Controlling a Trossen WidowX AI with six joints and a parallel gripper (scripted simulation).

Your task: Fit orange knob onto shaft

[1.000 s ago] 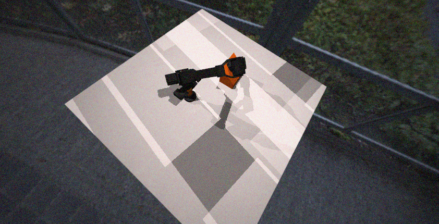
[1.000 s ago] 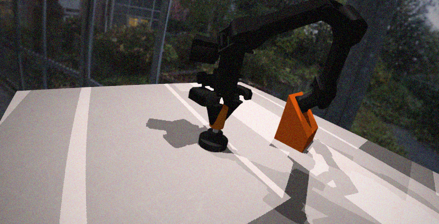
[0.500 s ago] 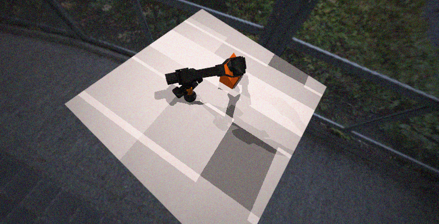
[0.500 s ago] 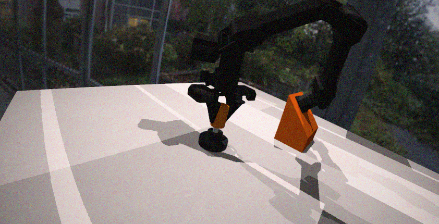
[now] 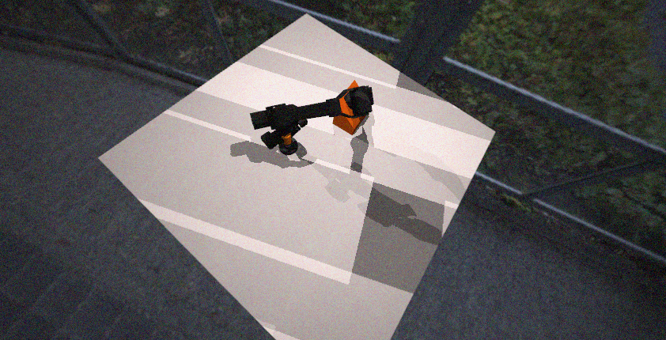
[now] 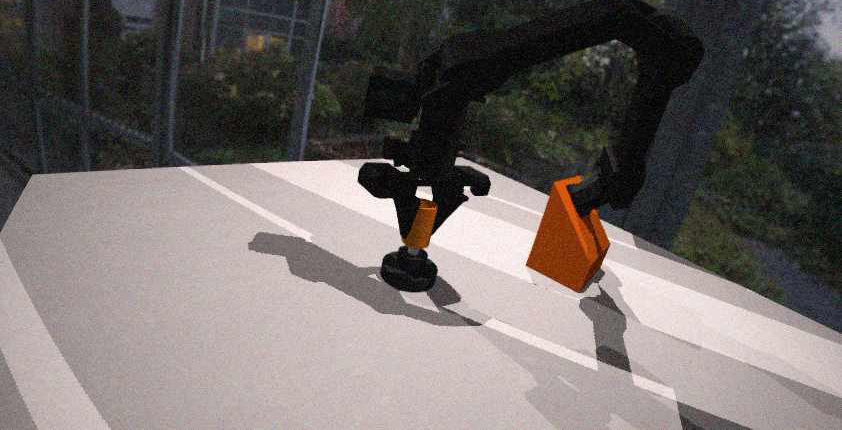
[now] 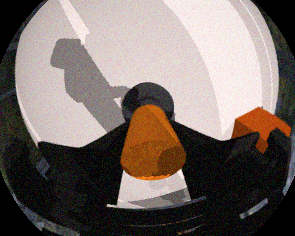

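My gripper tip is now 40 mm above the pedestal. The rest, counted from my gripper tip: orange knob 30 mm above.
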